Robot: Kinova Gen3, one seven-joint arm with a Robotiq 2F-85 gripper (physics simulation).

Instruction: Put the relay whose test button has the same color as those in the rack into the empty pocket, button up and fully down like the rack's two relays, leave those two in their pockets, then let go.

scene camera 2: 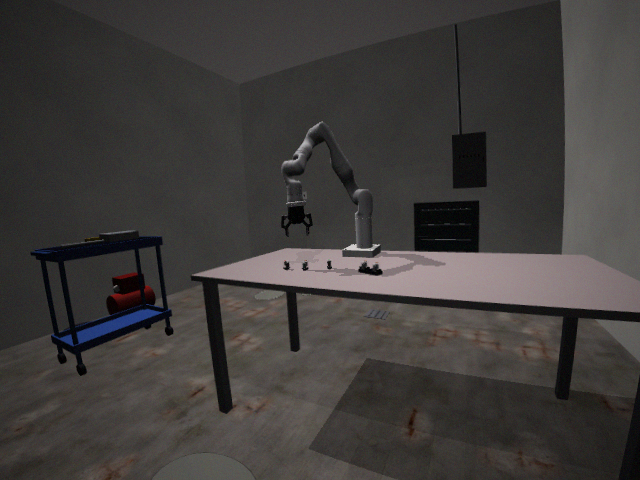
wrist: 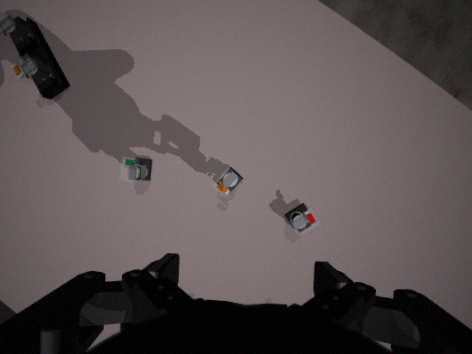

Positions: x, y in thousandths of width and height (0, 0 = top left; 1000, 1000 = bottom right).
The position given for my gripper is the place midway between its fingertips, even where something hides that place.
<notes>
I see my gripper (wrist: 520, 773) and a dark rack (wrist: 82, 137).
</notes>
